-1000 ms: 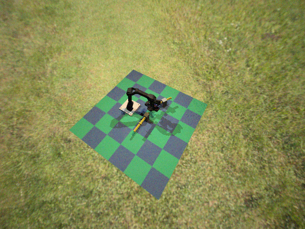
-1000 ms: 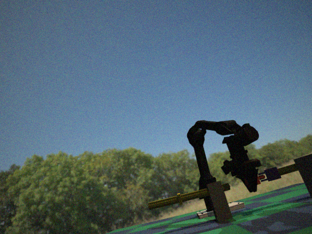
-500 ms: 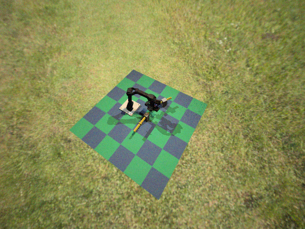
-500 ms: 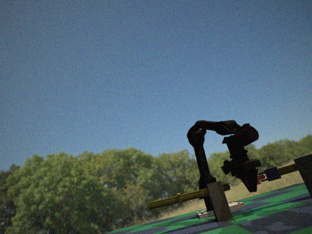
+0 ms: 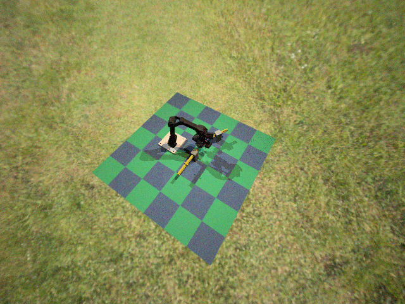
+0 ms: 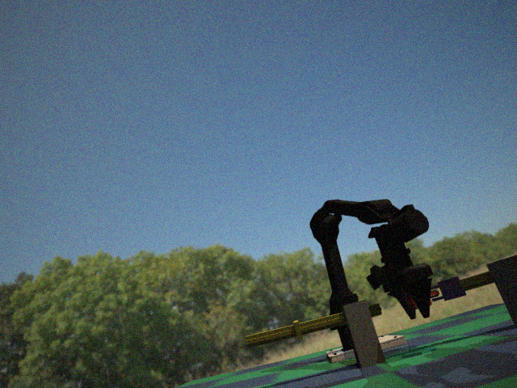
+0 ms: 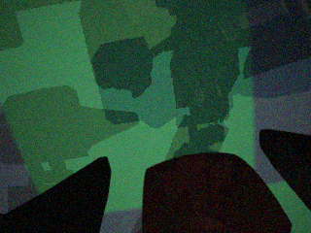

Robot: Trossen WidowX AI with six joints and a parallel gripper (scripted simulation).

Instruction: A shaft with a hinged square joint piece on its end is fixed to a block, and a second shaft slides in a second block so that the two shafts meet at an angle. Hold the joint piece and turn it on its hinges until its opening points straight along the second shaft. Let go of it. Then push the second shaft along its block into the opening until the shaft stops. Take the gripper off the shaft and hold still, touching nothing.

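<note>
My gripper tip is now 4 cm below the red square joint piece and 2 cm to the right of it.
</note>
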